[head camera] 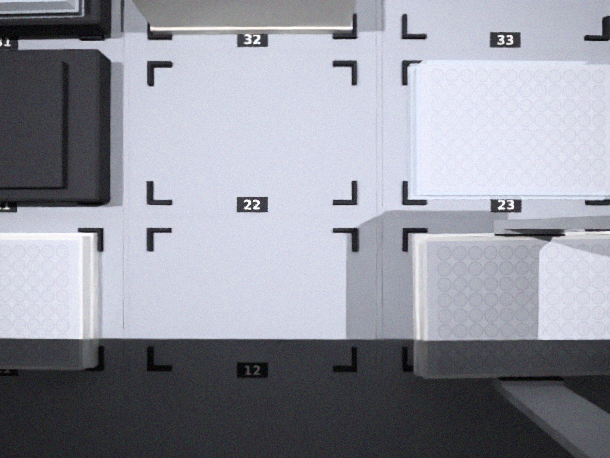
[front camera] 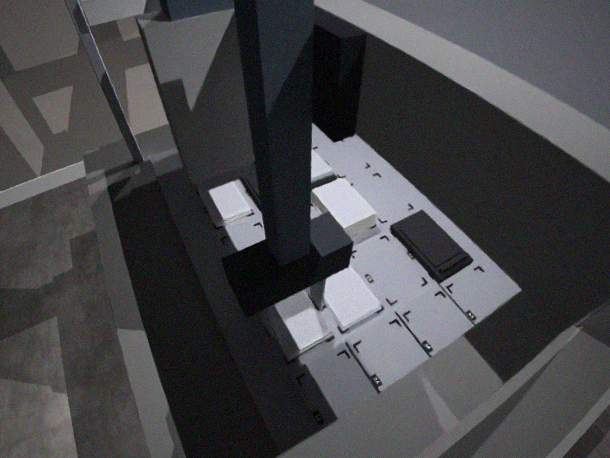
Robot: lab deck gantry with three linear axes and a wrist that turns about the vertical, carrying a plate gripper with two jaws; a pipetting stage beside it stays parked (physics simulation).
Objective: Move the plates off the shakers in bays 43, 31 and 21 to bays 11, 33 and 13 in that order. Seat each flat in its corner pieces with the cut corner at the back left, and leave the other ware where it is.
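Seen in the pictures: gripper, between the fingertips: [head camera: 523, 304] [front camera: 292, 315]; robot's base, origin of its link: [front camera: 198, 192].
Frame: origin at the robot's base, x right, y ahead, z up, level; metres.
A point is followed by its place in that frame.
My gripper [front camera: 298, 318] {x -0.043, y 0.393, z 0.017 m} [head camera: 532, 306] {x -0.043, y 0.393, z 0.017 m} is shut on a white plate [front camera: 307, 327] {x -0.053, y 0.427, z 0.024 m} [head camera: 480, 320] {x -0.035, y 0.364, z 0.024 m} by its long sides. It holds the plate over bay 13, seemingly a little above the deck; the contact below is hidden. The plate's right end is cut off in the head view. Another white plate [front camera: 231, 200] {x -0.057, y 0.081, z 0.014 m} [head camera: 37, 290] {x -0.051, y 0.098, z 0.014 m} lies in bay 11. A pale plate [front camera: 321, 168] {x -0.275, y 0.111, z 0.037 m} [head camera: 40, 6] {x -0.214, y 0.112, z 0.032 m} is on the dark shaker in bay 31. The shaker [head camera: 50, 125] {x -0.149, y 0.113, z 0.024 m} in bay 21 and the shaker [front camera: 430, 245] {x -0.353, y 0.404, z 0.024 m} in bay 43 bear no plate. Bay 33 shows bare corner pieces.
A pale plate [front camera: 352, 300] {x -0.151, y 0.420, z 0.014 m} [head camera: 510, 130] {x -0.148, y 0.387, z 0.014 m} lies in bay 23, directly behind the held one. A tall white block [front camera: 345, 205] {x -0.253, y 0.241, z 0.042 m} [head camera: 252, 14] {x -0.216, y 0.231, z 0.020 m} stands in bay 32. The dark parked stage [front camera: 339, 85] stands at the deck's far side. Shadow covers the front strip.
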